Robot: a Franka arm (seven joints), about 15 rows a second.
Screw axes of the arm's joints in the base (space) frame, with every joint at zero. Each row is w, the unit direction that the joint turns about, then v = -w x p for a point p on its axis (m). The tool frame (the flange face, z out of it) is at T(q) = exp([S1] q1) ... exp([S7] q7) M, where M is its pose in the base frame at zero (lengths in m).
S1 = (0, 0, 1, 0, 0, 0)
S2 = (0, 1, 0, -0.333, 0, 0)
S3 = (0, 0, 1, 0, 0, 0)
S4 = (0, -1, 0, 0.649, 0, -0.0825)
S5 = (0, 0, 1, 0, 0, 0)
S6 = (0, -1, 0, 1.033, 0, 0)
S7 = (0, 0, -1, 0, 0.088, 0)
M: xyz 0.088 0 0.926 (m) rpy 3.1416 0 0 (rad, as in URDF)
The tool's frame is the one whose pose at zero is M.
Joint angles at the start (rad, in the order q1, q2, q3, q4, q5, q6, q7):
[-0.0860 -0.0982 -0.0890 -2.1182 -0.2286 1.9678 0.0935]
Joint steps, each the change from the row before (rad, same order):
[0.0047 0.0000 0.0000 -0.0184 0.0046 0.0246 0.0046]
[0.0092 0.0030 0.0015 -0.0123 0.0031 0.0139 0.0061]
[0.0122 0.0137 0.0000 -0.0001 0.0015 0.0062 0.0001]
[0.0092 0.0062 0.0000 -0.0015 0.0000 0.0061 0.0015]
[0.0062 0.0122 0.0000 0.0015 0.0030 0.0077 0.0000]
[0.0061 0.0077 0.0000 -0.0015 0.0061 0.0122 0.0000]
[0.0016 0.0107 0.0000 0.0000 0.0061 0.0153 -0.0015]
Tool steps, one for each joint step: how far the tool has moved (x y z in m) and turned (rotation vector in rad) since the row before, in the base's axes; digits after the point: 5 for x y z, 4 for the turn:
[-0.00044 0.00357 -0.00663 0.0052 -0.0075 0.0031]
[0.00039 0.00617 -0.00613 0.0036 -0.0001 0.0060]
[0.00323 0.00624 -0.00658 0.0019 0.0075 0.0125]
[0.00177 0.00477 -0.00339 0.0002 0.0014 0.0089]
[0.00288 0.00333 -0.00502 0.0028 0.0028 0.0061]
[0.00222 0.00364 -0.00376 0.0055 -0.0035 0.0053]
[0.00277 0.00130 -0.00439 0.0054 -0.0048 0.0026]

